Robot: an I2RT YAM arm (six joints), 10 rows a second.
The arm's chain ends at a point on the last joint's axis. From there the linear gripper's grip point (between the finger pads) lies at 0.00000 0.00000 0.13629 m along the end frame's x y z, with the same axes.
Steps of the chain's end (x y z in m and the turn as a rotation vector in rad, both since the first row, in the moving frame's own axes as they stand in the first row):
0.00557, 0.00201, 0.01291, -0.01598, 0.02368, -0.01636
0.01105, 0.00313, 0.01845, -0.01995, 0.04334, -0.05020
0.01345, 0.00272, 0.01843, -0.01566, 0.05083, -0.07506
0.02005, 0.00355, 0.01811, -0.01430, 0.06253, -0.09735
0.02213, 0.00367, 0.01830, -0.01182, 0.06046, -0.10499
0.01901, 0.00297, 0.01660, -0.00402, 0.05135, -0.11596
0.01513, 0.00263, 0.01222, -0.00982, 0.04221, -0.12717
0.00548, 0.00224, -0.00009, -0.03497, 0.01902, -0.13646
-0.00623, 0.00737, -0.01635, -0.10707, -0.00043, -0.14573
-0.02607, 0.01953, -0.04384, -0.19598, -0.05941, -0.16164
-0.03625, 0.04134, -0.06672, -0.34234, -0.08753, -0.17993
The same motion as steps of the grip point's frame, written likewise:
0.00881, 0.00416, 0.01285, -0.01598, 0.02368, -0.01636
0.01702, 0.00570, 0.01829, -0.01995, 0.04334, -0.05020
0.02045, 0.00459, 0.01824, -0.01566, 0.05083, -0.07506
0.02865, 0.00508, 0.01783, -0.01430, 0.06253, -0.09735
0.03043, 0.00484, 0.01804, -0.01182, 0.06046, -0.10499
0.02602, 0.00311, 0.01642, -0.00402, 0.05135, -0.11596
0.02095, 0.00360, 0.01209, -0.00982, 0.04221, -0.12717
0.00839, 0.00681, -0.00020, -0.03497, 0.01902, -0.13646
-0.00523, 0.02189, -0.01713, -0.10707, -0.00043, -0.14573
-0.03193, 0.04659, -0.04668, -0.19598, -0.05941, -0.16164
-0.04373, 0.08784, -0.07512, -0.34234, -0.08753, -0.17993

